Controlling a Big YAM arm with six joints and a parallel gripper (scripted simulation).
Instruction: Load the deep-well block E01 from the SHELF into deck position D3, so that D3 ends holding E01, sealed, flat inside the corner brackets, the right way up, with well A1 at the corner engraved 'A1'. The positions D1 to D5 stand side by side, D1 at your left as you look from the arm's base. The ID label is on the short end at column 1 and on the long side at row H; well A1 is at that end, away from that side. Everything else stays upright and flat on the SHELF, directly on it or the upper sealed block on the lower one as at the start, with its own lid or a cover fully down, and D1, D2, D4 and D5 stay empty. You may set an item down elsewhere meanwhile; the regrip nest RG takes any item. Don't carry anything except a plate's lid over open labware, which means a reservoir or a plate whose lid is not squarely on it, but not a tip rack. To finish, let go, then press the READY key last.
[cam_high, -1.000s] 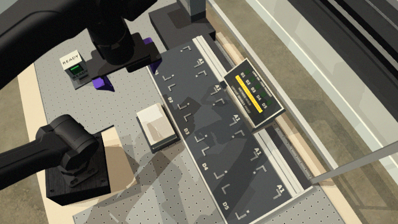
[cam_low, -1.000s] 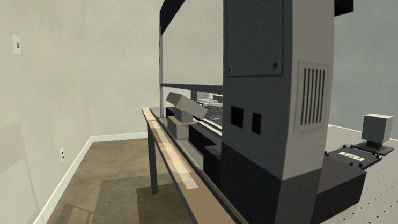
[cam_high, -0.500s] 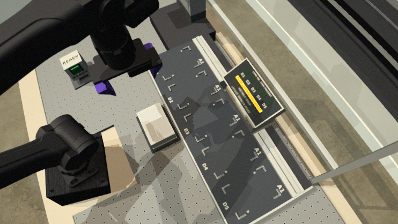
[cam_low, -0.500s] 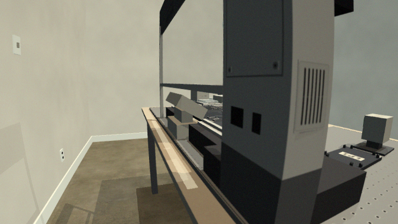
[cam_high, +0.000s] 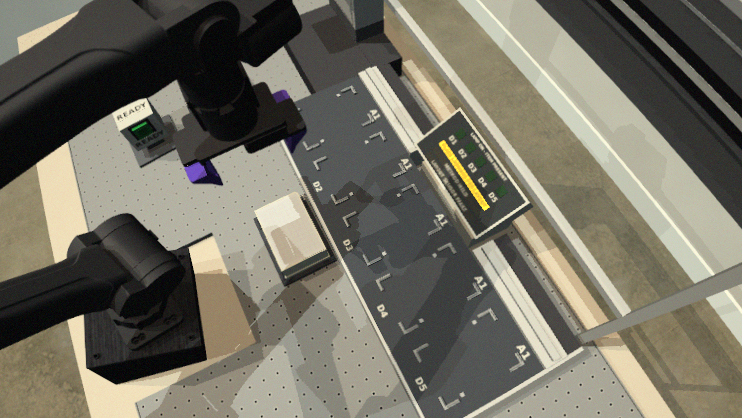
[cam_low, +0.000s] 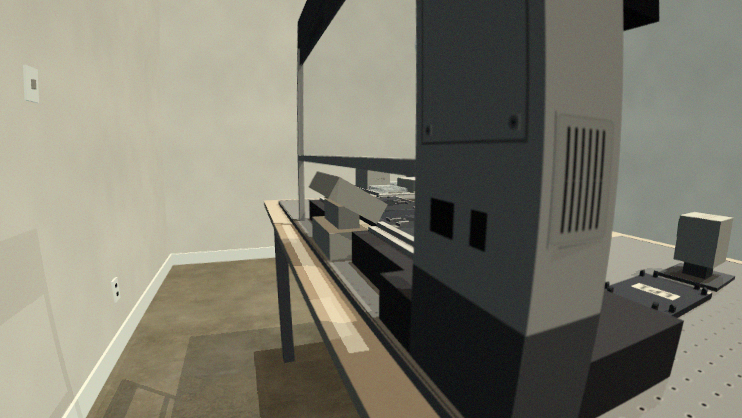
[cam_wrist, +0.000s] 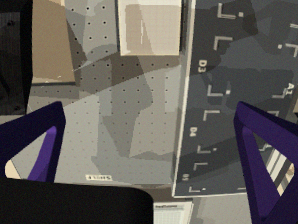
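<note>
My gripper is now 25 cm above the deep-well block. From my hand the other things lie so: ready key: 10 cm behind, 34 cm to the left, 20 cm below; then regrip nest RG: 28 cm below; then LP1 pad: 6 cm ahead, 35 cm to the left, 27 cm below.
</note>
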